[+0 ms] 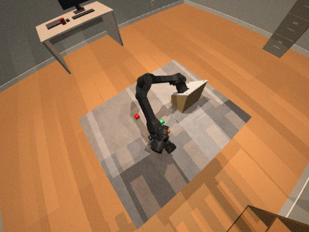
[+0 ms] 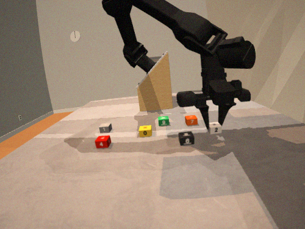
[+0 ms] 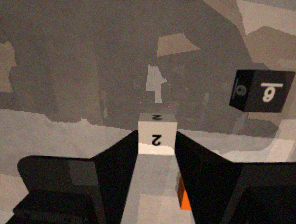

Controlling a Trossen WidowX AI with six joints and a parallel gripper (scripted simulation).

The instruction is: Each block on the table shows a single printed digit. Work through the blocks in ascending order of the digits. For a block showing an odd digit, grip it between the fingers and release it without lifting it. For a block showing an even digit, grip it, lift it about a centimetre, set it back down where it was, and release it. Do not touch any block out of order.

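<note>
The red block is 20 mm ahead of my gripper tip and 290 mm to the right of it. The rest, counted from my gripper tip: white block (right at my gripper tip); black block (40 mm ahead, 80 mm to the right); orange block (80 mm behind, 50 mm to the right).
</note>
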